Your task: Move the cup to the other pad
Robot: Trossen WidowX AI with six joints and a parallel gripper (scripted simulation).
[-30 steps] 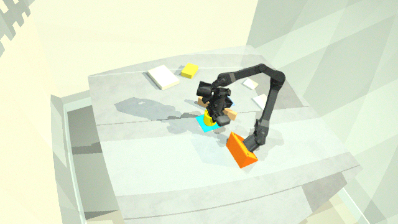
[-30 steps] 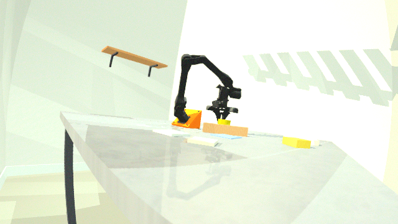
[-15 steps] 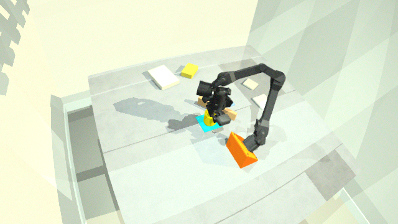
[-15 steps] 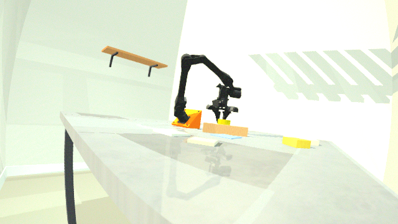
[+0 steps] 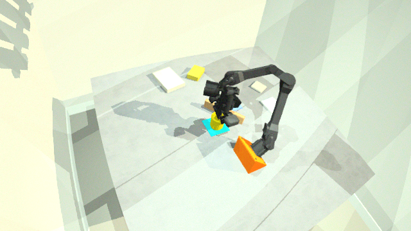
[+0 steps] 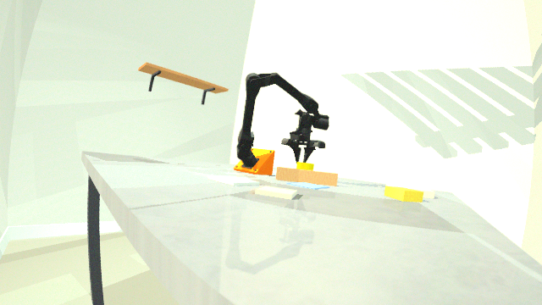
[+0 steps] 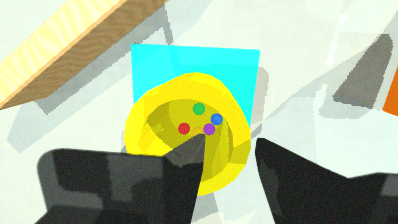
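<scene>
Right now my gripper tip is 30 mm above the yellow cup and 20 mm short of it. Also, from my gripper tip: light blue pad 150 mm to the right, 140 mm ahead, 70 mm below; then cyan pad 70 mm below, 30 mm ahead; then wooden bar 90 mm ahead, 70 mm to the right, 50 mm below.
</scene>
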